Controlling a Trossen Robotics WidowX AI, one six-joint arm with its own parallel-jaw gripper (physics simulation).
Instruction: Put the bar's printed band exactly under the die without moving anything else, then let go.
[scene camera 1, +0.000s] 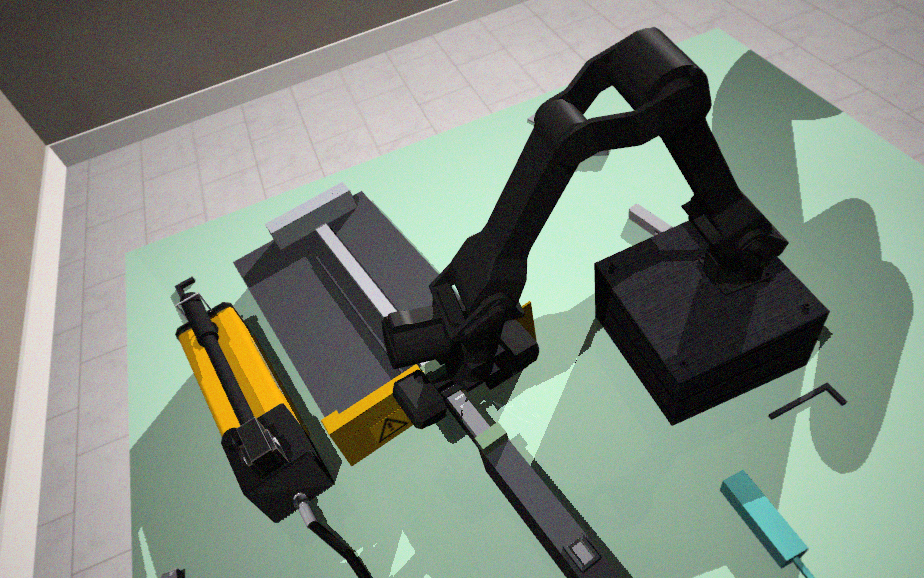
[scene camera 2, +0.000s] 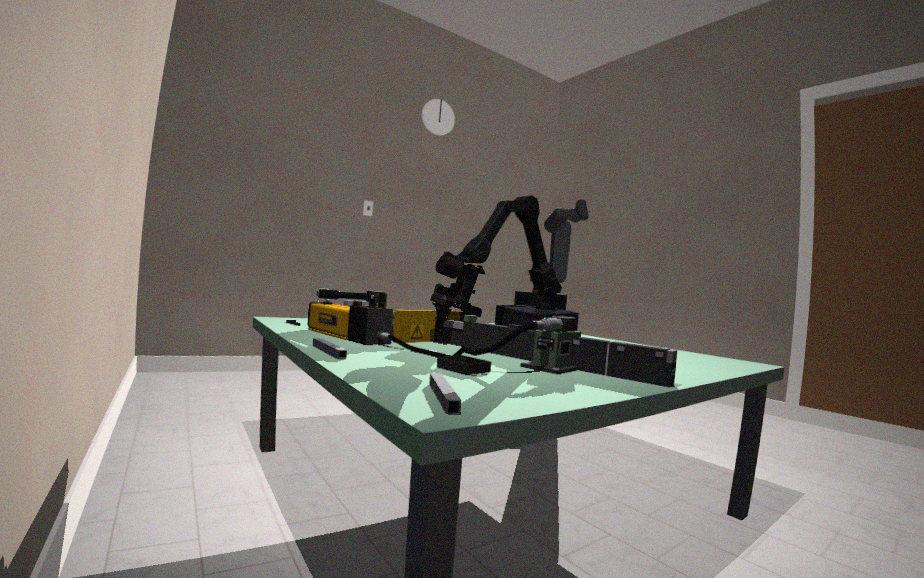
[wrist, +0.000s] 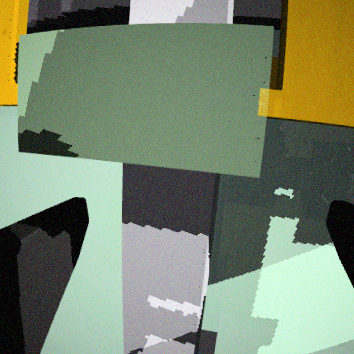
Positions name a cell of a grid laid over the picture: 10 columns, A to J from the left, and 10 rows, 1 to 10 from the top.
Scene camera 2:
my gripper: E6
yellow and black pump unit: D6
